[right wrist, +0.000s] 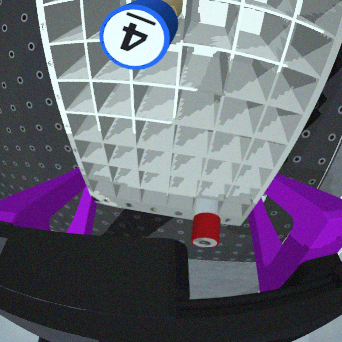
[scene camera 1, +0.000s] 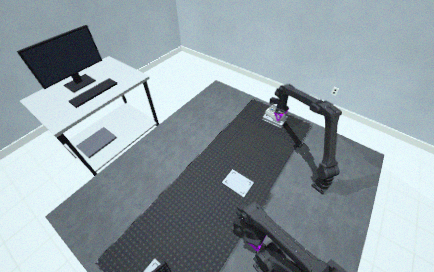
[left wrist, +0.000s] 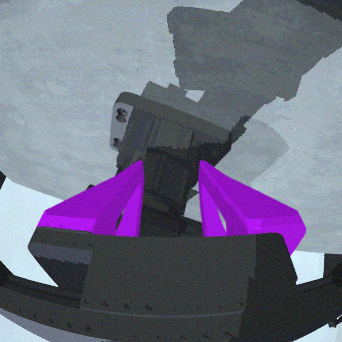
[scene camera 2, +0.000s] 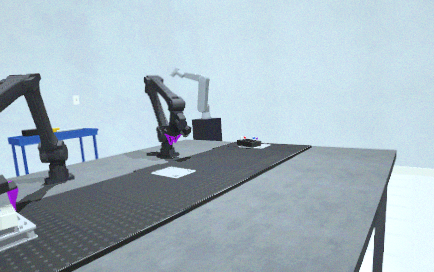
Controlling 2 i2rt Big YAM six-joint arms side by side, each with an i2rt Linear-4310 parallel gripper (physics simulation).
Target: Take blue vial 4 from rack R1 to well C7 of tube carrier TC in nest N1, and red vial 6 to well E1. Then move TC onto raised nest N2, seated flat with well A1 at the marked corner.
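Seen in the pictures: left gripper, between the fingertips: (scene camera 1: 258, 247) (left wrist: 170, 169) (scene camera 2: 172, 143); right gripper, between the fingertips: (right wrist: 170, 168) (scene camera 1: 280, 118); left arm's base, origin of its link: (scene camera 1: 266, 264) (left wrist: 167, 134) (scene camera 2: 168, 155); right arm's base, origin of its link: (scene camera 1: 321, 184) (scene camera 2: 59, 180).
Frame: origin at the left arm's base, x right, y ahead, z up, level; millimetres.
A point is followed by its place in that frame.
The white gridded tube carrier TC (scene camera 1: 271, 112) @(y 690, x 781, z 85 mm) (scene camera 2: 7, 220) @(y 734, x 781, z 78 mm) (right wrist: 200, 132) @(y 662, x 822, z 70 mm) is at the raised nest N2 (scene camera 1: 273, 123) @(y 634, x 762, z 18 mm) (scene camera 2: 30, 231) @(y 721, x 740, z 33 mm). Blue vial 4 (right wrist: 134, 37) stands upright in a well; a red-capped vial (right wrist: 205, 230) @(y 633, x 835, z 96 mm) stands near the carrier's near end, its number unreadable. My right gripper (scene camera 1: 278, 116) @(y 619, x 815, z 52 mm) (right wrist: 170, 168) @(y 619, x 815, z 52 mm) is shut on the carrier, a finger at each side. Whether the carrier sits flat, and the marked corner, I cannot tell. My left gripper (scene camera 1: 256, 246) @(y 79, x 1, z 84 mm) (scene camera 2: 172, 139) @(y 79, x 1, z 84 mm) (left wrist: 170, 169) @(y 79, x 1, z 84 mm) is partly open and empty, above the table near its own arm.
The flat white nest N1 (scene camera 1: 238, 183) @(y 421, x 187, z 17 mm) (scene camera 2: 173, 172) @(y 439, x 194, z 17 mm) lies mid-mat with no carrier on it. The black rack R1 (scene camera 1: 162, 268) @(y 307, x -419, z 23 mm) (scene camera 2: 248, 143) @(y 297, x -394, z 45 mm) holds red and blue vials on a white plate (scene camera 1: 151, 264) @(y 356, x -454, z 19 mm) at the mat's far end in scene camera 2. The dark perforated mat (scene camera 1: 170, 215) @(y 513, x -252, z 13 mm) (scene camera 2: 125, 210) @(y 705, x 497, z 13 mm) runs along the table.
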